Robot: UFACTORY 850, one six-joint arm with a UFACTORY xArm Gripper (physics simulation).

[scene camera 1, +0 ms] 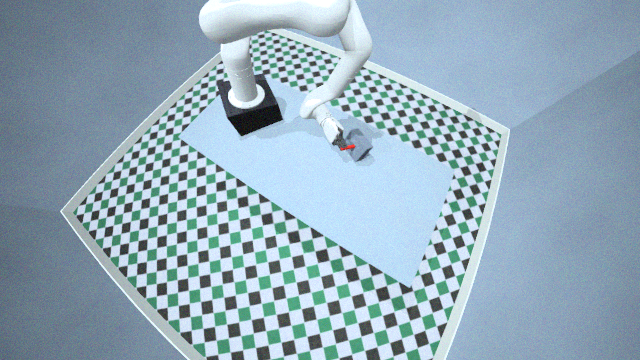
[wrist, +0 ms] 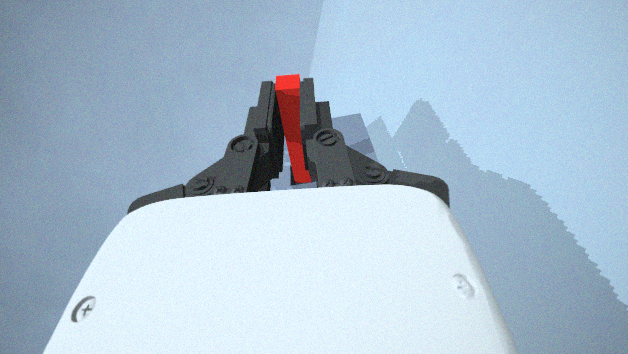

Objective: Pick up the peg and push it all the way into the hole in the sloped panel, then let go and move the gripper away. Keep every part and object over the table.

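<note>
The red peg (scene camera 1: pixel 347 147) (wrist: pixel 291 117) is a long square bar. My gripper (scene camera 1: pixel 341 146) (wrist: pixel 291 103) is shut on the peg. In the scene view the peg points from the fingertips towards the grey-blue block with the sloped panel (scene camera 1: pixel 359 144) (wrist: pixel 352 131), and its far end overlaps the block's near face. In the wrist view the fingers and the white gripper body hide most of the block. The hole cannot be made out, and I cannot tell whether the peg's far end is inside it.
The light blue table top (scene camera 1: pixel 320 190) lies under the gripper and block. The black robot base (scene camera 1: pixel 255 120) stands at its back left. A floor with green, black and white checks (scene camera 1: pixel 240 260) surrounds the table, edged by a pale border (scene camera 1: pixel 127 280).
</note>
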